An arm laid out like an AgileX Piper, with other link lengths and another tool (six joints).
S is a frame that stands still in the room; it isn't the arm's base.
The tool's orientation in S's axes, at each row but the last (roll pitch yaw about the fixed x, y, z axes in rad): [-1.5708 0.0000 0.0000]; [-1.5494 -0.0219 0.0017]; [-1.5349 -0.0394 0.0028]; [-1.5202 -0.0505 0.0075]
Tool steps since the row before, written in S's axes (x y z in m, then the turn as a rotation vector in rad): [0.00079 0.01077 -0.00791 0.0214 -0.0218 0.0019]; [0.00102 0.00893 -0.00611 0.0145 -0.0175 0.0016]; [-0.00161 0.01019 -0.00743 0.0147 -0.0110 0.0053]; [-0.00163 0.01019 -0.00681 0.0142 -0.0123 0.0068]
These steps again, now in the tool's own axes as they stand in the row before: [0.00079 0.00791 0.01077 0.0214 -0.0019 -0.0218]; [0.00090 0.00632 0.00880 0.0145 -0.0017 -0.0175]; [-0.00187 0.00772 0.00992 0.0149 -0.0051 -0.0109]; [-0.00190 0.00723 0.00985 0.0144 -0.0067 -0.0121]
